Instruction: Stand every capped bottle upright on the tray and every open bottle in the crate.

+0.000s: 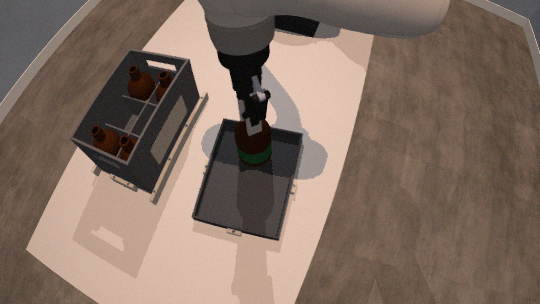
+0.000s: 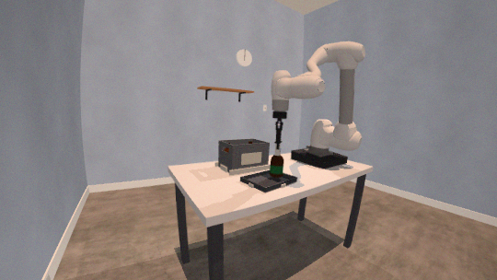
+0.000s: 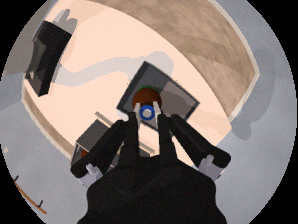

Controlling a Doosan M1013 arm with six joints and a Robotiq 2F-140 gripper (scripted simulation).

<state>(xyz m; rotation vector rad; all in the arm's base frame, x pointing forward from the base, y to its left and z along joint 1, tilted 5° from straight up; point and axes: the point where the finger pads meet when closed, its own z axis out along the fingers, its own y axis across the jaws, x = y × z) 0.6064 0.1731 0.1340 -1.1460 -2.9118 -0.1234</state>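
Now: hand 70 mm above the bottle. Round my hand: dark tray (160 mm below, 50 mm ahead, 10 mm to the left); dark grey crate (280 mm to the right, 90 mm below, 50 mm ahead).
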